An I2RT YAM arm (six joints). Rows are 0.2 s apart.
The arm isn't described. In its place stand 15 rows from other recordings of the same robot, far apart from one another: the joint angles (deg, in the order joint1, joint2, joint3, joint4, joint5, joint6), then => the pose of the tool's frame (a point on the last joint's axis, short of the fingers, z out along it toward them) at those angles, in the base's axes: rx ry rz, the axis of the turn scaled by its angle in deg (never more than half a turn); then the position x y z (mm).
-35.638, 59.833, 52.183, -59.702, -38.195, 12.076 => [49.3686, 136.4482, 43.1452, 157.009, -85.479, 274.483]
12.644, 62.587, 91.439, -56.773, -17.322, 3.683 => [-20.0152, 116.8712, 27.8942, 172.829, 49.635, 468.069]
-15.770, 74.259, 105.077, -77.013, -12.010, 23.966 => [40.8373, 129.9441, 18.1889, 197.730, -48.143, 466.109]
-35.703, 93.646, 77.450, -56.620, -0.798, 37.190 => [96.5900, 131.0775, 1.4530, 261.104, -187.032, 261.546]
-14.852, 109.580, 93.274, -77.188, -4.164, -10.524 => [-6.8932, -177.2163, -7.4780, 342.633, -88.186, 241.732]
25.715, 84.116, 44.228, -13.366, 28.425, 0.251 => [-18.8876, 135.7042, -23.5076, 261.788, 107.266, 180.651]
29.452, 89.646, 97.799, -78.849, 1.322, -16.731 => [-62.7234, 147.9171, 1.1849, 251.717, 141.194, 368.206]
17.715, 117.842, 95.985, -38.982, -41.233, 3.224 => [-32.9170, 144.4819, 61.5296, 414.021, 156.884, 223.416]
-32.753, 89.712, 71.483, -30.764, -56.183, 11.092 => [22.6825, 120.8003, 54.7204, 294.966, -154.582, 287.053]
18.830, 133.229, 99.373, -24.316, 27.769, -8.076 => [-23.4570, 141.3625, -31.3586, 472.289, 143.533, 129.557]
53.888, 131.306, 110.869, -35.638, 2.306, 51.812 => [-1.8430, 153.8588, 35.5371, 299.342, 407.890, 191.573]
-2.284, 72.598, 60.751, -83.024, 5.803, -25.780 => [35.7419, -170.0265, 6.7514, 183.563, -10.923, 264.820]
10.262, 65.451, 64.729, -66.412, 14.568, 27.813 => [27.3483, 151.1440, -8.4239, 196.620, 26.497, 310.613]
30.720, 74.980, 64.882, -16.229, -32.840, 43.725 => [-8.6808, 128.4341, 77.2739, 244.979, 168.031, 338.513]
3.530, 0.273, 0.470, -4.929, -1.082, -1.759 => [-5.1937, 94.5970, 2.2423, 109.763, 7.445, 166.560]
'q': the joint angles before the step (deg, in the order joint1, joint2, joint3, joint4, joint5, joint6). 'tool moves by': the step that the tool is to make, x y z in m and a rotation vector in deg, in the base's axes. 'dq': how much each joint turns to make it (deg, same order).
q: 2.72 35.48 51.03 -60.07 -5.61 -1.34
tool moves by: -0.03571 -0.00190 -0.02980 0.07 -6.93 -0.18
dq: -0.02 -14.75 -9.38 1.55 0.29 -0.09
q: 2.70 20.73 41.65 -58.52 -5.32 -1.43
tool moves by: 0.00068 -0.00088 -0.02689 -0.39 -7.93 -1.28
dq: 0.02 -8.00 -9.14 9.05 1.50 0.08
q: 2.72 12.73 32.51 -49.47 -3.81 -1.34
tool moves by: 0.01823 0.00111 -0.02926 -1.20 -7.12 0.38
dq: 0.49 -3.28 -10.20 13.90 0.79 -1.36
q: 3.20 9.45 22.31 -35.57 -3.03 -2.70
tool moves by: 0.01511 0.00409 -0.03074 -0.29 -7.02 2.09
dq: 1.84 -2.79 -10.32 14.46 0.02 -0.83
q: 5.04 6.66 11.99 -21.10 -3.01 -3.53
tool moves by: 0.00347 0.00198 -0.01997 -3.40 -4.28 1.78
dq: 0.94 -3.59 -6.08 6.22 0.10 -3.89
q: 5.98 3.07 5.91 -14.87 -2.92 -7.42
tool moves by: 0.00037 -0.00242 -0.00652 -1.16 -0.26 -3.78
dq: 0.00 -1.27 -1.49 0.35 3.95 -0.37
